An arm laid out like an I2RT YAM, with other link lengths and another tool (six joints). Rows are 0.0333 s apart.
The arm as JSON. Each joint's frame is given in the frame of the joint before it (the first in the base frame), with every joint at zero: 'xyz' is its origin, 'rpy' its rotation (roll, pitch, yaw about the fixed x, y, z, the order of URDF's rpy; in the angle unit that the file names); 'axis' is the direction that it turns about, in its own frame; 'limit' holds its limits. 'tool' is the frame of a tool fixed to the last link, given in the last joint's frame.
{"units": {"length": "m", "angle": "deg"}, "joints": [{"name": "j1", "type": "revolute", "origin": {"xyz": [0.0, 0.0, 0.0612], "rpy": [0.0, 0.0, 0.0]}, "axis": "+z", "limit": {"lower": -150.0, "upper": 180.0}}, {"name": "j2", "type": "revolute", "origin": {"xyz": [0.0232, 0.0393, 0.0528], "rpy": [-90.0, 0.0, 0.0]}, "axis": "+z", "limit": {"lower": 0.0, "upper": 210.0}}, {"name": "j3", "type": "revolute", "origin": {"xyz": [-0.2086, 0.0, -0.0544], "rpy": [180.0, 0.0, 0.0]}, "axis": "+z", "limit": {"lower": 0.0, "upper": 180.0}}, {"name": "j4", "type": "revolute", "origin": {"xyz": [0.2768, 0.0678, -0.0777], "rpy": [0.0, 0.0, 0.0]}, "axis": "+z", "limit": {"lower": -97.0, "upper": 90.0}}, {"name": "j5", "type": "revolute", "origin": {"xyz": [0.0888, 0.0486, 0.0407], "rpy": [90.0, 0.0, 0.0]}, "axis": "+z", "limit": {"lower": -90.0, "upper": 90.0}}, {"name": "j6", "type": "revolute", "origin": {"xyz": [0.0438, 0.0, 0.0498], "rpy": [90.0, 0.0, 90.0]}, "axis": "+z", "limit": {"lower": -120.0, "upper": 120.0}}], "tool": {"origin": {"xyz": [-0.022, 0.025, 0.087], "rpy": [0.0, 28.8, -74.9]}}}
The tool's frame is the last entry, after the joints.
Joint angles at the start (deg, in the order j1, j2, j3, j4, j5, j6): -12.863 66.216 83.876 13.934 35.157 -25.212
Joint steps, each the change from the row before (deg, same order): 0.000 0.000 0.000 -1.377 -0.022 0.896; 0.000 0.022 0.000 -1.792 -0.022 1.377; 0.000 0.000 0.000 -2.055 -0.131 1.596; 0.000 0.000 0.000 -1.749 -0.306 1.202; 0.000 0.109 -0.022 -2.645 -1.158 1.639; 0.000 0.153 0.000 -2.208 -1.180 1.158; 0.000 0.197 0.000 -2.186 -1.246 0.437; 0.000 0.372 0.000 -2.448 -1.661 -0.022; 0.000 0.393 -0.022 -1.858 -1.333 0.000
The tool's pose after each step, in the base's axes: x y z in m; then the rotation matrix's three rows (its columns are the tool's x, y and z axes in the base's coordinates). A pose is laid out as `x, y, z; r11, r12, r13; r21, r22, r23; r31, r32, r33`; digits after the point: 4 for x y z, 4 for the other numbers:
0.3534, -0.1273, 0.5263; -0.6010, -0.7369, 0.3096; 0.5394, -0.6598, -0.5233; 0.5898, -0.1475, 0.7939
0.3562, -0.1272, 0.5206; -0.5981, -0.7323, 0.3256; 0.5211, -0.6640, -0.5362; 0.6089, -0.1511, 0.7788
0.3590, -0.1269, 0.5142; -0.5952, -0.7263, 0.3440; 0.4993, -0.6696, -0.5499; 0.6297, -0.1555, 0.7611
0.3616, -0.1263, 0.5087; -0.5915, -0.7204, 0.3622; 0.4812, -0.6758, -0.5584; 0.6470, -0.1560, 0.7463
0.3668, -0.1243, 0.4996; -0.5857, -0.7057, 0.3988; 0.4511, -0.6925, -0.5630; 0.6734, -0.1498, 0.7239
0.3714, -0.1224, 0.4916; -0.5779, -0.6920, 0.4327; 0.4260, -0.7080, -0.5633; 0.6961, -0.1412, 0.7039
0.3758, -0.1205, 0.4830; -0.5613, -0.6806, 0.4709; 0.4076, -0.7225, -0.5584; 0.7203, -0.1214, 0.6830
0.3814, -0.1183, 0.4720; -0.5357, -0.6655, 0.5198; 0.3901, -0.7409, -0.5466; 0.7489, -0.0900, 0.6565
0.3861, -0.1164, 0.4626; -0.5140, -0.6517, 0.5578; 0.3754, -0.7556, -0.5368; 0.7712, -0.0665, 0.6331

